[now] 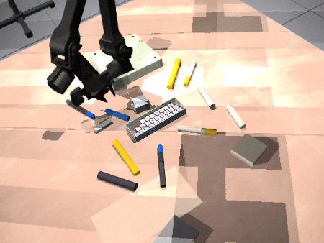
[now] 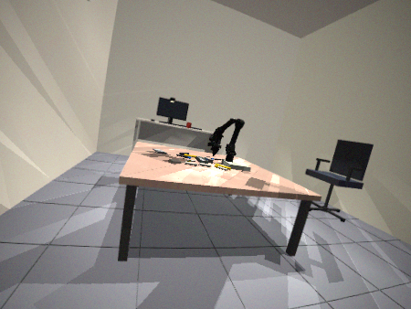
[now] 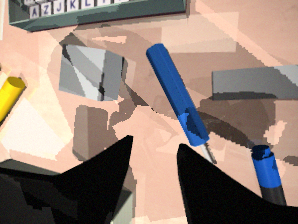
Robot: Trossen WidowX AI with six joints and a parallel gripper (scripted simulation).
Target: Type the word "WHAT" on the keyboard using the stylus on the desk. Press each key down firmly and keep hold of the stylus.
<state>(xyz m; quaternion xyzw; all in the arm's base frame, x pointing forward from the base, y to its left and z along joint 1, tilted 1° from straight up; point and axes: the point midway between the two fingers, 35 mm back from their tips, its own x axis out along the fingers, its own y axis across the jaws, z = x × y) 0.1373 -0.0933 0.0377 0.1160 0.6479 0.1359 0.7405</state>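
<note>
Right now the blue stylus is 10 mm ahead of my gripper tip, 20 mm to the right of it and 40 mm below it. The rest, counted from my gripper tip: eraser (60 mm ahead, 60 mm to the right, 40 mm below); then white pad (340 mm ahead, 320 mm to the left, 50 mm below).
</note>
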